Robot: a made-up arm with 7 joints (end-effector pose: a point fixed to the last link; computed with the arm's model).
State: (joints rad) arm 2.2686 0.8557 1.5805 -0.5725 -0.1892 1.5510 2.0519
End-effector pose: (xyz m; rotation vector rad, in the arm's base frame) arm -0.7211 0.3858 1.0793 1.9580 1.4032 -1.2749
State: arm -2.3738 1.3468 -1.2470 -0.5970 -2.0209 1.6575 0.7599
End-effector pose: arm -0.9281 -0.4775 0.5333 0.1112 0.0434 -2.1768
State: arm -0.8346 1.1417 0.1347 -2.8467 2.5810 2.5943 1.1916
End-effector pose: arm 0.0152 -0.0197 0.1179 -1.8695 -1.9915 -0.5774
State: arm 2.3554 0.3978 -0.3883 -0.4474 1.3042 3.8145 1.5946
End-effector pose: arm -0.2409 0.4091 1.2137 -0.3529 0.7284 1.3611
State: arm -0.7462 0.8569 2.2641 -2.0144 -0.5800 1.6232 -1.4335
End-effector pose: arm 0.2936 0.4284 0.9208 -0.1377 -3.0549 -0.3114
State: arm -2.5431 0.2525 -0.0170 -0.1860 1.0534 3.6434 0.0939
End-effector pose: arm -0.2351 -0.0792 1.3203 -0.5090 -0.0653 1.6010
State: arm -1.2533 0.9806 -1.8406 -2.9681 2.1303 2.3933 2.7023
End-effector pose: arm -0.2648 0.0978 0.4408 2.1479 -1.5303 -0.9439
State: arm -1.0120 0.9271 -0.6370 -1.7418 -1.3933 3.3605 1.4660
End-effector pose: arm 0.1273 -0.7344 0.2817 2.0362 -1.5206 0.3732
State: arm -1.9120 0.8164 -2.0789 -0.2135 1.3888 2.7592 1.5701
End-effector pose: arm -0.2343 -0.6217 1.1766 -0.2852 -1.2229 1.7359
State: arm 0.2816 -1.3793 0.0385 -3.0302 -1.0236 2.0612 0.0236
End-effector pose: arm 0.1809 0.0997 0.6474 2.0211 0.6214 0.6135
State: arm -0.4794 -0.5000 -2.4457 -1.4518 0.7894 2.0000 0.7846
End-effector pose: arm -0.8578 -0.0019 0.7316 1.1293 2.1634 -1.3187
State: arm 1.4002 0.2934 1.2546 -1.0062 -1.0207 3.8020 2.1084
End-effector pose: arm -0.3284 0.3559 1.1737 -0.3322 -0.6521 0.9560
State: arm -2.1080 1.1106 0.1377 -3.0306 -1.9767 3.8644 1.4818
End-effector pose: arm 0.0427 -0.1000 0.2323 -1.0032 1.3654 -0.3312
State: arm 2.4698 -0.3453 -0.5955 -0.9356 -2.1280 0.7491 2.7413
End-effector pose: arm 0.1710 0.2443 1.3766 -0.5698 2.1792 -1.0547
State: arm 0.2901 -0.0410 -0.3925 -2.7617 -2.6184 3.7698 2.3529
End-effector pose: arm 0.2909 0.0056 0.4376 -2.7842 -0.3208 0.0974
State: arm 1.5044 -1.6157 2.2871 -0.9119 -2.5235 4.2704 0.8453
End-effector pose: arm -0.3133 -0.7383 0.1241 -2.7186 -0.1574 0.2936
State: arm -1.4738 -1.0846 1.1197 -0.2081 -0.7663 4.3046 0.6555
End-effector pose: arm -0.0465 0.7966 0.8247 -1.0743 2.4295 1.5740
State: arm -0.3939 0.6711 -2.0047 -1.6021 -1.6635 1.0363 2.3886
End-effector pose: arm -0.1556 -0.5741 1.0317 -1.1270 -0.0981 -0.0786
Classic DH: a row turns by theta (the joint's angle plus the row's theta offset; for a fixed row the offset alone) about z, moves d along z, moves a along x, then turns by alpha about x. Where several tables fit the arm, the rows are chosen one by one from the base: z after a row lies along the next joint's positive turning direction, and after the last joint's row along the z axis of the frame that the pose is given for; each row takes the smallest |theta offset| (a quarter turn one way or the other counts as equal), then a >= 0, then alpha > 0; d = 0 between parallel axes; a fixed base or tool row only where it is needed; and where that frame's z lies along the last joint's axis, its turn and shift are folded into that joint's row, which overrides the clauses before.
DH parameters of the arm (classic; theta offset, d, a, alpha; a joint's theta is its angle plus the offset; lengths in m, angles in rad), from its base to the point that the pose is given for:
joint 1: 0 0.4167 0 -1.5708
joint 2: 0 0 0 1.5708
joint 3: 0 0.4311 0.0656 1.5708
joint 4: 0 0 -0.113 -1.5708
joint 5: 0 0.5262 0 1.5708
joint 6: 0 0 0.0878 1.5708
joint 7: 0 0 0 0

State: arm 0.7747 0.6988 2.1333 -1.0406 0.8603 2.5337 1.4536
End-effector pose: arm -0.0252 0.5865 1.2112 -1.1685 -0.3400 2.4201
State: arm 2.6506 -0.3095 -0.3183 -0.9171 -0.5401 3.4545 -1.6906
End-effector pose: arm -0.0211 0.0891 1.3613 0.4057 -0.3319 -2.9151
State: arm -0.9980 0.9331 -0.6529 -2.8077 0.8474 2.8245 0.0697
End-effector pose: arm -0.1732 -0.2781 0.1662 0.7921 -2.7665 -1.0479
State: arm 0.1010 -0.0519 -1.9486 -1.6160 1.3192 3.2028 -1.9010
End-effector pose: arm -0.2710 -0.5491 0.9428 1.2785 -1.0424 0.5368
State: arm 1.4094 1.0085 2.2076 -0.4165 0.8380 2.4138 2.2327
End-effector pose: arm -0.0193 0.8555 1.0121 0.3259 -0.1629 -2.4352
